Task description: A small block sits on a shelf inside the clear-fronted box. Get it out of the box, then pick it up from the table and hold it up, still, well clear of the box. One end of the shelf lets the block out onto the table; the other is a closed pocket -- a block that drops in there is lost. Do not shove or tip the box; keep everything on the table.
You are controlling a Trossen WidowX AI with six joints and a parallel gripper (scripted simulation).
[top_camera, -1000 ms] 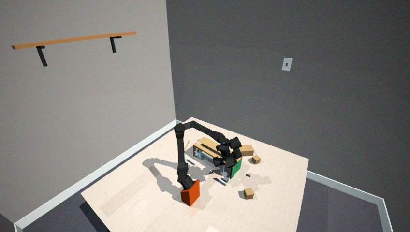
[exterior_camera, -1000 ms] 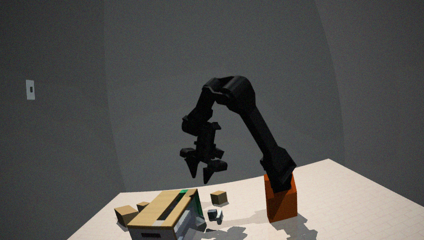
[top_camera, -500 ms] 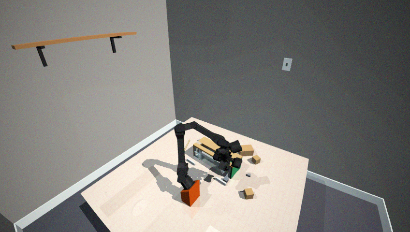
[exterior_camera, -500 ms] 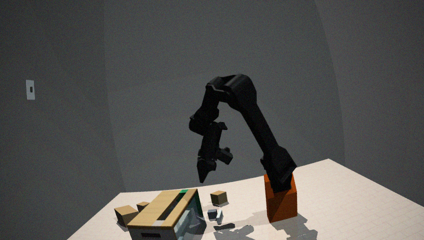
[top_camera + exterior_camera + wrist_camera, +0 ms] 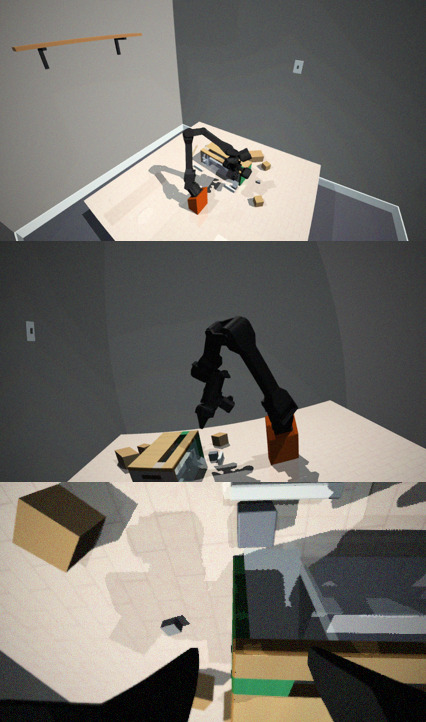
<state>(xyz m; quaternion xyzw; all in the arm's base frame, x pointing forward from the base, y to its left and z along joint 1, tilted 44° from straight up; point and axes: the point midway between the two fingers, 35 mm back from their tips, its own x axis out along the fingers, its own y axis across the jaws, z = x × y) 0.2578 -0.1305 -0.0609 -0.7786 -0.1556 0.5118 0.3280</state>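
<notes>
The dark grey block lies 2 cm behind my gripper tip, 1 cm to the left of it and 13 cm below it. Also, from my gripper tip: clear-fronted box (7 cm ahead, 17 cm to the left, 8 cm below).
</notes>
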